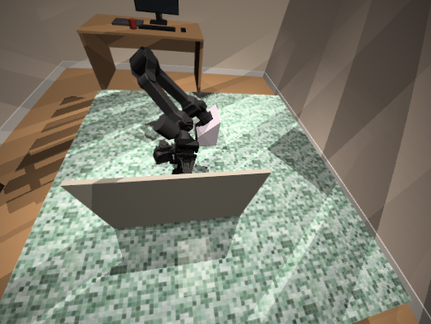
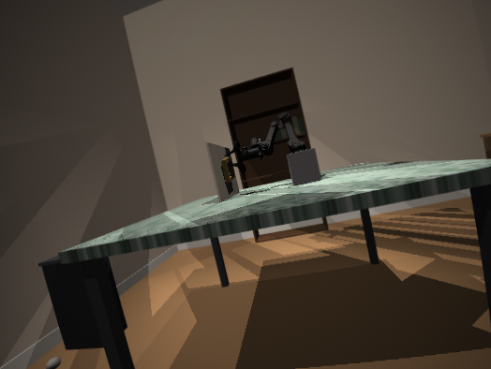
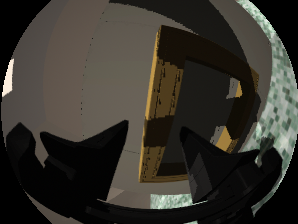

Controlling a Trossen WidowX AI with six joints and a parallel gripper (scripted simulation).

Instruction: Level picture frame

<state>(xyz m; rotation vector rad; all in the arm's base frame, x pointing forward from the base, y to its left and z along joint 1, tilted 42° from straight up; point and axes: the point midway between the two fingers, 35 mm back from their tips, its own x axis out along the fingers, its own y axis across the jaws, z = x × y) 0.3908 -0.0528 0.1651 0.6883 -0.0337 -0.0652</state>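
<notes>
Right now the gold picture frame is 5 cm below my gripper tip, 1 cm to the right of it and 1 cm ahead of it. Round my gripper tip: grey wall panel (6 cm below, 2 cm to the right, 2 cm ahead).
</notes>
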